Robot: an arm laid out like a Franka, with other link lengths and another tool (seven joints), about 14 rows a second.
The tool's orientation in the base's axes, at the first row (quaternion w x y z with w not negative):
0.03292, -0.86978, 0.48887, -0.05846
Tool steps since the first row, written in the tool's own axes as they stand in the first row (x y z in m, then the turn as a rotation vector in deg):
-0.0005, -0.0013, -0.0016, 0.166, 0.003, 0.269
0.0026, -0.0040, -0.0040, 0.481, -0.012, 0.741
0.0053, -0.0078, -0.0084, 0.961, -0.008, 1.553
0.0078, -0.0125, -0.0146, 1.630, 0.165, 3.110
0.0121, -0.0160, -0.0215, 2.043, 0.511, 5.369
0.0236, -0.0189, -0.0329, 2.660, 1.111, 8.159
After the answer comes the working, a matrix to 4 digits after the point.
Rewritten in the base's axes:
0.0006, 0.0011, 0.0017, 0.119, -0.143, -0.255
0.0042, -0.0001, 0.0046, 0.357, -0.405, -0.700
0.0082, -0.0005, 0.0096, 0.710, -0.817, -1.471
0.0126, -0.0002, 0.0164, 1.116, -1.478, -2.988
0.0169, -0.0020, 0.0240, 1.339, -2.010, -5.237
0.0238, -0.0103, 0.0364, 1.522, -2.849, -8.028

The tool's axes in the first row as the columns of a matrix, in the base's axes (rounded; the answer above uses it unrounded):
0.5152, -0.8466, 0.1339
-0.8543, -0.5199, 0.0001
0.0695, -0.1144, -0.9910

